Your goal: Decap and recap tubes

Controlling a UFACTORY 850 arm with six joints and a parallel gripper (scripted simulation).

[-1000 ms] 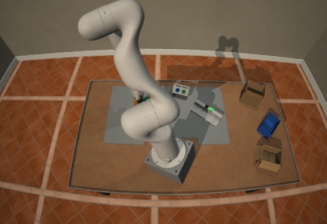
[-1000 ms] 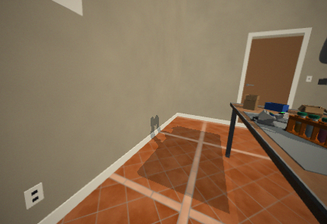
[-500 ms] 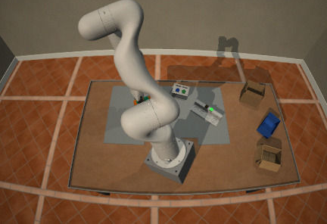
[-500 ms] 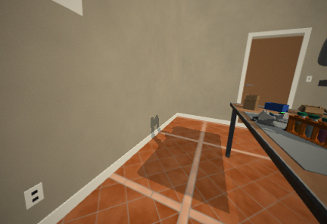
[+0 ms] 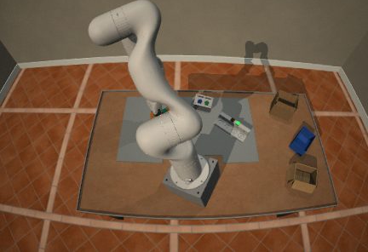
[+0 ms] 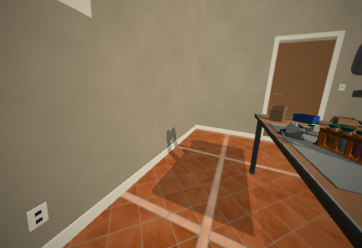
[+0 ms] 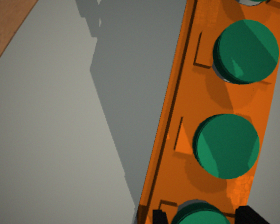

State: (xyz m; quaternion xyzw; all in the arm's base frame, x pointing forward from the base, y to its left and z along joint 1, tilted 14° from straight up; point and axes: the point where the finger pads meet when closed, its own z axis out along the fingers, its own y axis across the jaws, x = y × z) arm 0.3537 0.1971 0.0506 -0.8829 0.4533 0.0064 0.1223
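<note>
Now: hand 130 mm short of the green ready key, 300 mm to the left of it and 60 mm above it. Round my hand: blue bin 110 mm behind, 940 mm to the right, 110 mm below; blue cycle key 140 mm ahead, 260 mm to the right, 60 mm below; key housing 150 mm ahead, 280 mm to the right, 80 mm below.
</note>
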